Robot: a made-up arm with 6 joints. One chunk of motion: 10 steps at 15 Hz.
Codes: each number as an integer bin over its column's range. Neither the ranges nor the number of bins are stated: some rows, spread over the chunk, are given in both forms.
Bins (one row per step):
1: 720 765 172 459 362 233
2: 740 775 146 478 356 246
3: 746 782 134 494 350 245
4: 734 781 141 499 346 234
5: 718 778 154 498 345 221
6: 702 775 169 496 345 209
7: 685 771 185 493 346 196
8: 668 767 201 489 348 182
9: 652 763 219 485 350 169
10: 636 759 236 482 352 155
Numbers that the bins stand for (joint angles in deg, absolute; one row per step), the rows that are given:
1: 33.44 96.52 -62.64 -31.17 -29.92 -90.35
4: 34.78 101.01 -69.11 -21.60 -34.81 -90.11
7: 30.09 98.21 -59.93 -23.04 -34.81 -99.11
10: 25.40 94.84 -49.28 -25.67 -32.98 -108.82
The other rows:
2: 35.36 99.33 -68.07 -26.63 -31.76 -87.27
3: 35.93 101.29 -70.57 -22.80 -33.59 -87.50
5: 33.25 100.17 -66.40 -21.84 -35.11 -93.19
6: 31.72 99.33 -63.27 -22.32 -35.11 -96.03
8: 28.46 97.08 -56.59 -24.00 -34.20 -102.43
9: 26.93 95.96 -52.83 -24.95 -33.59 -105.51

